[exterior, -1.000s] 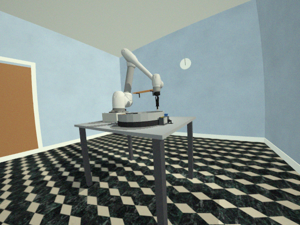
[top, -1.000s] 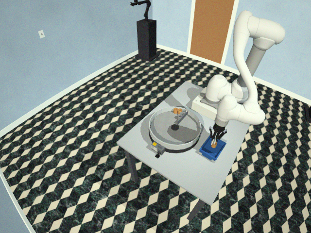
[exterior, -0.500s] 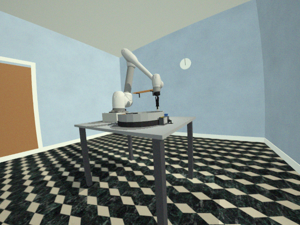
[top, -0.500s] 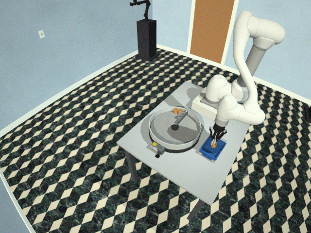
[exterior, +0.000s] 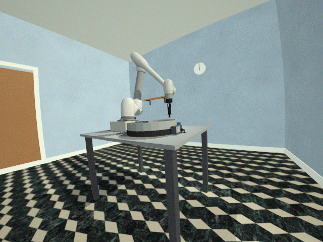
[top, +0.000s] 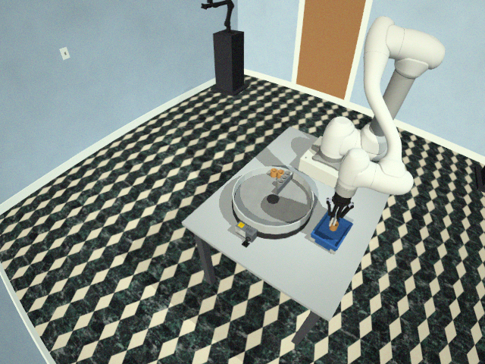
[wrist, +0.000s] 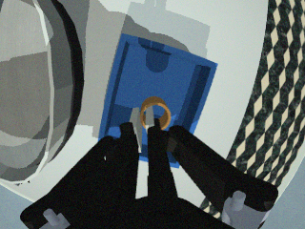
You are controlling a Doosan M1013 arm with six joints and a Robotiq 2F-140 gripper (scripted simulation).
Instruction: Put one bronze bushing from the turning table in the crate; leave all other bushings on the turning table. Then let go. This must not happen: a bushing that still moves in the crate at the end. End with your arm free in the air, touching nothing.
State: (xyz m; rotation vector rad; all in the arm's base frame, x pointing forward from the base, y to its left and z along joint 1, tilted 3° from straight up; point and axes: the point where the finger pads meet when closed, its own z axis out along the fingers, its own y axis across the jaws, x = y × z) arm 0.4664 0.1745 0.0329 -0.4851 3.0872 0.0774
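My gripper is now 90 mm above the blue crate and 10 mm to the right of it. Round my hand: turning table (330 mm to the right, 60 mm below, 10 mm behind).
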